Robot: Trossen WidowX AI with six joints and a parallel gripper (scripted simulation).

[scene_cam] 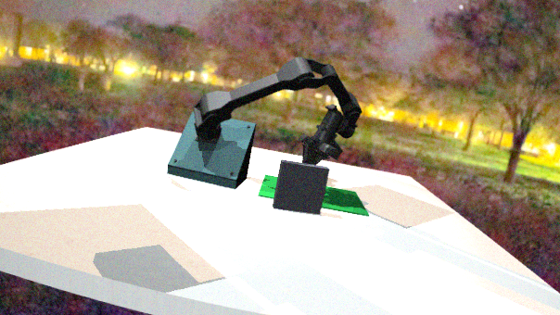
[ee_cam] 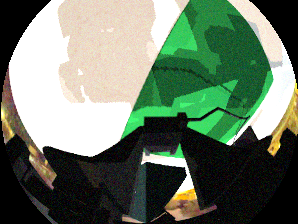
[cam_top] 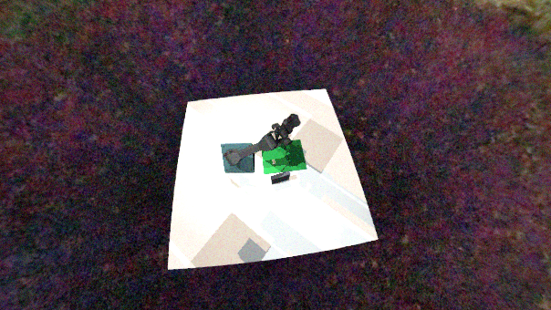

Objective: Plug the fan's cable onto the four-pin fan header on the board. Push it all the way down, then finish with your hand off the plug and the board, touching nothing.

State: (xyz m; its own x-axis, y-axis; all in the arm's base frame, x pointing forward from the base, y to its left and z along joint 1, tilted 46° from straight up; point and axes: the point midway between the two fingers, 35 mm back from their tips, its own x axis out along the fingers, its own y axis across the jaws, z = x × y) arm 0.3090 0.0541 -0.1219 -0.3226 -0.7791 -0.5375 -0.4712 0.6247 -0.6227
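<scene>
My gripper tip is now 10 cm to the left of the green board, 6 cm above it and 3 cm short of it. From my gripper tip the other things lie so: black fan: 27 cm to the right, 1 cm above; then dark plug: 1 cm behind.
</scene>
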